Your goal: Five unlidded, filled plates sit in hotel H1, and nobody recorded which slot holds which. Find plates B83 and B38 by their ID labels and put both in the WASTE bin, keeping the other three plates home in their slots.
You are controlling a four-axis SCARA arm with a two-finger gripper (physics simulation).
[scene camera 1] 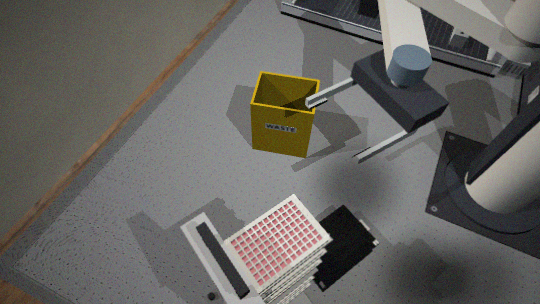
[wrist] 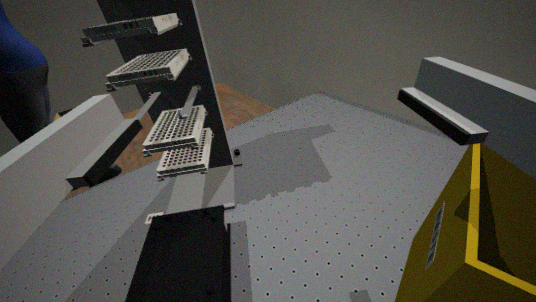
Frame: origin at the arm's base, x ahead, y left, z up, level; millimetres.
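Where they show: gripper, between the fingertips: [scene camera 1: 330, 129] [wrist: 267, 93]; arm's base, origin of its link: [scene camera 1: 490, 191].
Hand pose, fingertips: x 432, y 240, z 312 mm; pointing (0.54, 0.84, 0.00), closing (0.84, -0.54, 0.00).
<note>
Each offset is from my fingertips to the top centre of the thing. "pt": to the spot under its first point.
Hotel H1 [scene camera 1: 222, 260] [wrist: 220, 150] is a tall dark panel on a pale foot. In the wrist view it holds a top plate @(dx -12, dy +280, dz +36 mm) [wrist: 132, 29], a second plate @(dx -12, dy +280, dz -17 mm) [wrist: 150, 67], bare slot rails @(pt dx +17, dy +251, dz -84 mm) [wrist: 190, 101] below, then two lower plates @(dx -12, dy +280, dz -123 mm) [wrist: 175, 127] @(dx -12, dy +280, dz -176 mm) [wrist: 185, 157]. Their ID labels cannot be read. In the scene view the top plate @(dx -12, dy +280, dz +90 mm) [scene camera 1: 280, 240] has pink wells. The yellow WASTE bin @(dx +156, dy -142, dz -99 mm) [scene camera 1: 280, 142] [wrist: 450, 260] stands upright; its floor is hidden. My gripper [scene camera 1: 334, 131] [wrist: 267, 93] is open and empty, apart from the hotel, with one finger above the bin's right rim.
A low black stand [scene camera 1: 345, 245] [wrist: 185, 255] is beside the hotel. The robot's dark base plate [scene camera 1: 440, 200] is at the right. A long grooved tray [scene camera 1: 330, 21] runs along the top of the scene view. A person in blue [wrist: 20, 50] shows at the wrist view's left edge.
</note>
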